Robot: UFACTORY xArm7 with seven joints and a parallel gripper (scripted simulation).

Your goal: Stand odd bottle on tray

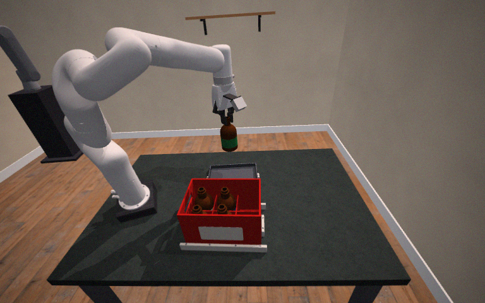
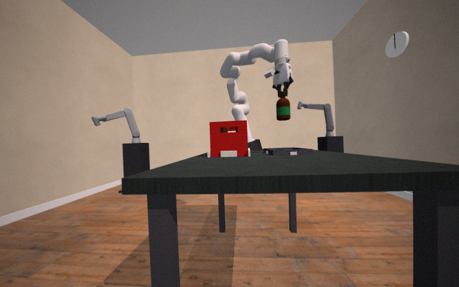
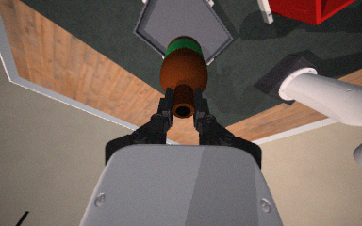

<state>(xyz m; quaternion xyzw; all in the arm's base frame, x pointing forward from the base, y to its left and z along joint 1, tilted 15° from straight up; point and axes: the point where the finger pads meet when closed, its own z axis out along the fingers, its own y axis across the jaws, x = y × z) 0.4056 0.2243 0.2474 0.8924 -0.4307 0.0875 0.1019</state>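
Now: hand 320 mm above the tray. Round my hand: crate (30 mm behind, 300 mm to the right, 250 mm below).
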